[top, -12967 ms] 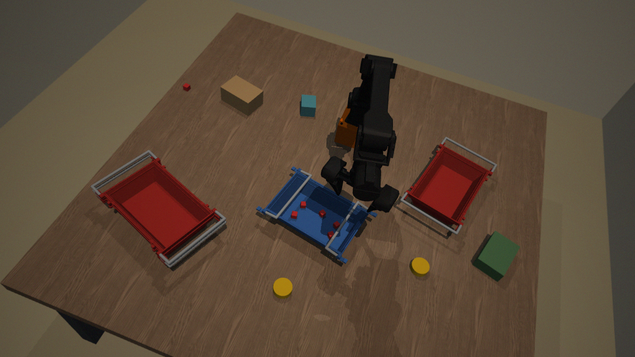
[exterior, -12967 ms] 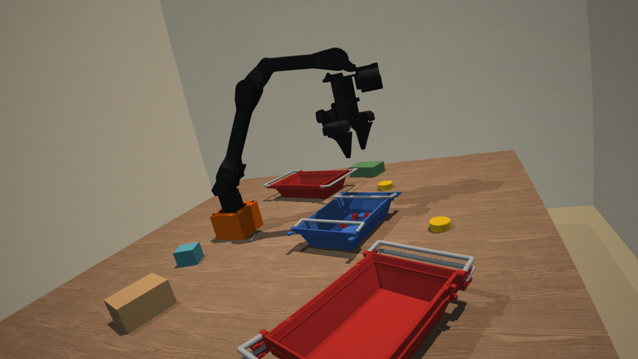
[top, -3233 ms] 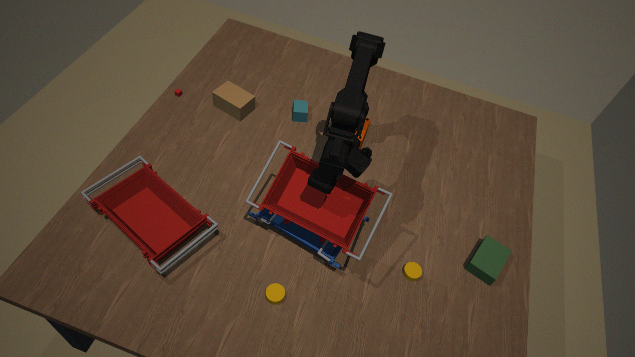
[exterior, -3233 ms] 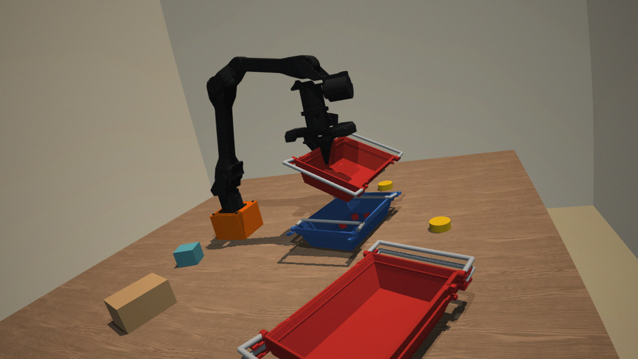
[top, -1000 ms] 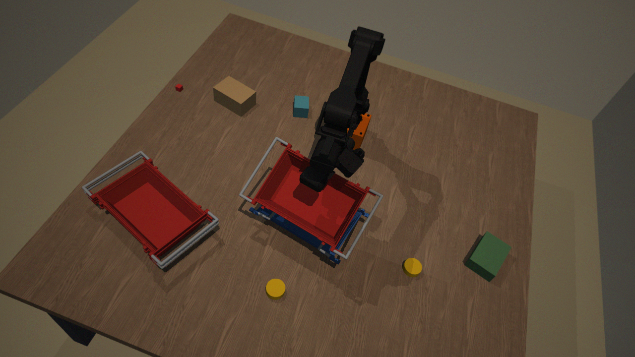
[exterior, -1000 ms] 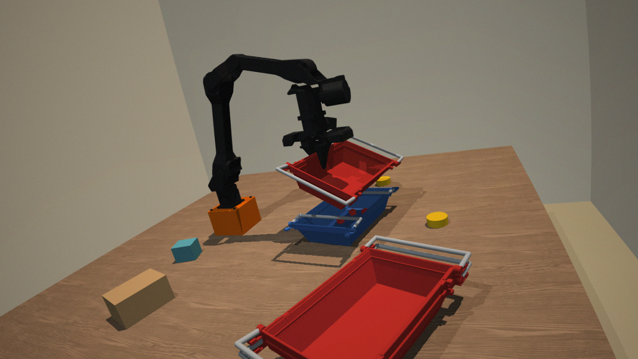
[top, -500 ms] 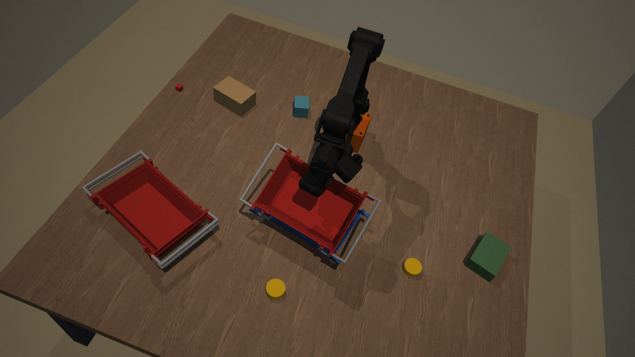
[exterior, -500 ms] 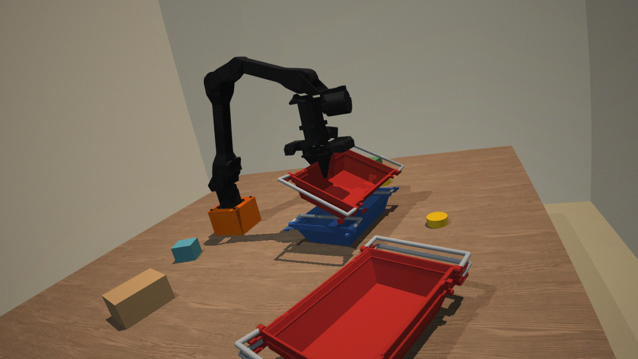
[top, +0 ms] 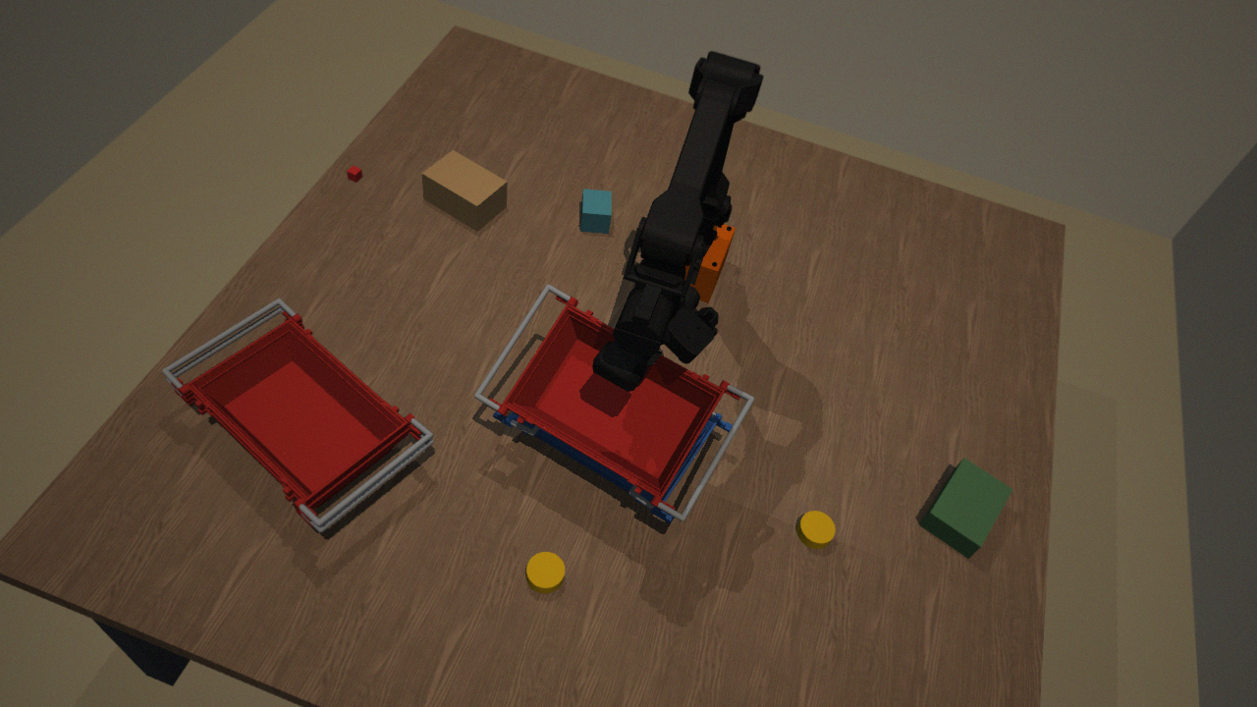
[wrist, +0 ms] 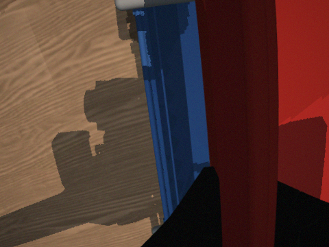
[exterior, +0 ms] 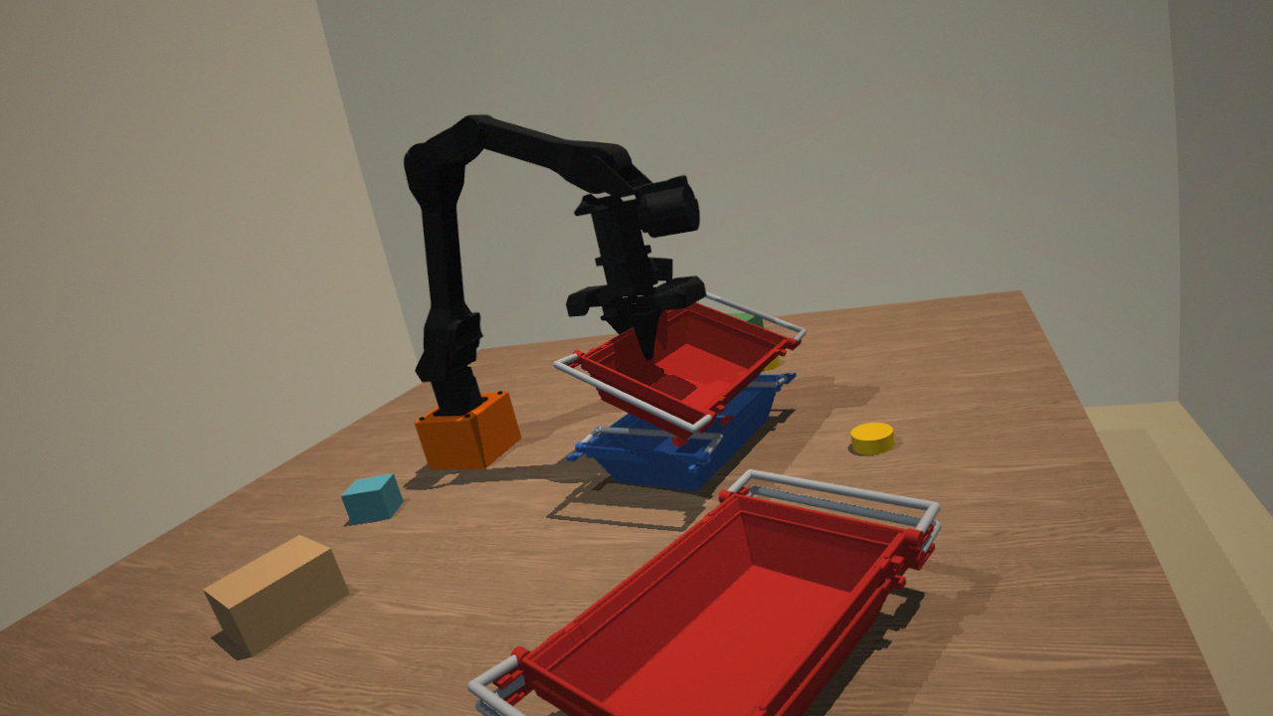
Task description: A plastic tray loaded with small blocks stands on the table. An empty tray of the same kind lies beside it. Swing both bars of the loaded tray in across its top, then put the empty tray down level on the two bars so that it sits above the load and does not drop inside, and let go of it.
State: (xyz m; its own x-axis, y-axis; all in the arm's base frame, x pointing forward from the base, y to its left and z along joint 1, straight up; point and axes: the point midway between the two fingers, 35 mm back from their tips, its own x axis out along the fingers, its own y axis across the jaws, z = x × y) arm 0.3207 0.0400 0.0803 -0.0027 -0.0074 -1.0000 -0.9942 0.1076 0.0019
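Right now my gripper tip is 70 mm short of the red tray and 10 mm to the left of it. Also, from my gripper tip: teal cube: 350 mm behind, 220 mm to the right, 110 mm below; then green box: 500 mm to the left, 110 mm below, 90 mm behind; then tan box: 440 mm to the right, 260 mm behind, 100 mm below.
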